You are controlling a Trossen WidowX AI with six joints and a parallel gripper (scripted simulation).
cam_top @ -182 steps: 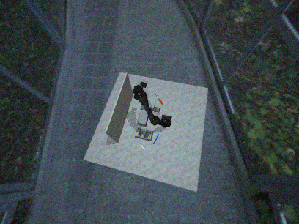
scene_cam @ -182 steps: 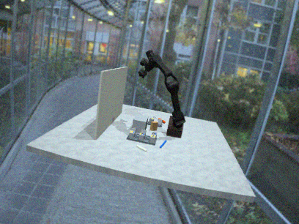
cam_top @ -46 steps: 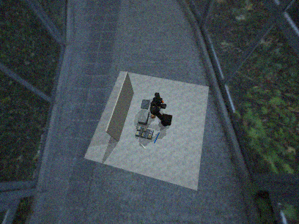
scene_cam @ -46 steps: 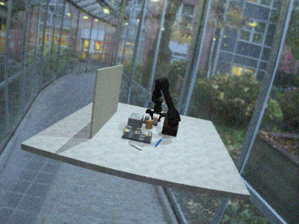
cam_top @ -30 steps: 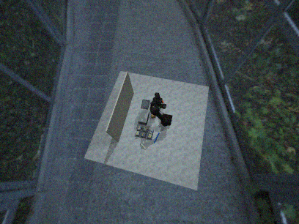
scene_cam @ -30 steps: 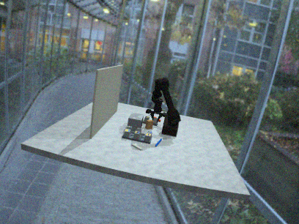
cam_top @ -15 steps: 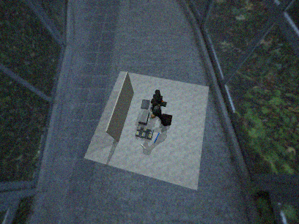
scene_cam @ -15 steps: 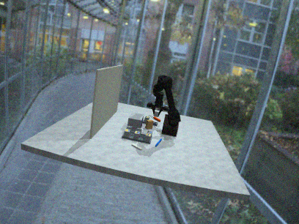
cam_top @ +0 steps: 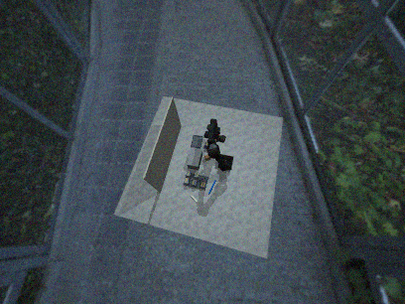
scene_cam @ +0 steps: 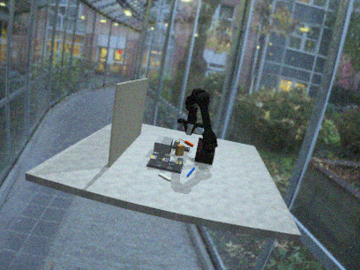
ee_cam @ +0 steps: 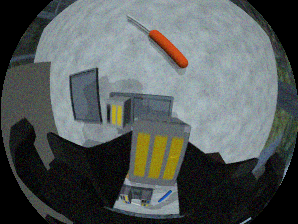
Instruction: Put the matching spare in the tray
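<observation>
The grey square tray lies 18 cm ahead of my gripper tip, 4 cm to the right of it and 11 cm below it. Round my gripper tip: tall white panel (41 cm ahead, 15 cm to the left, 11 cm above); then blue pen (2 cm behind, 40 cm to the left, 11 cm below).
</observation>
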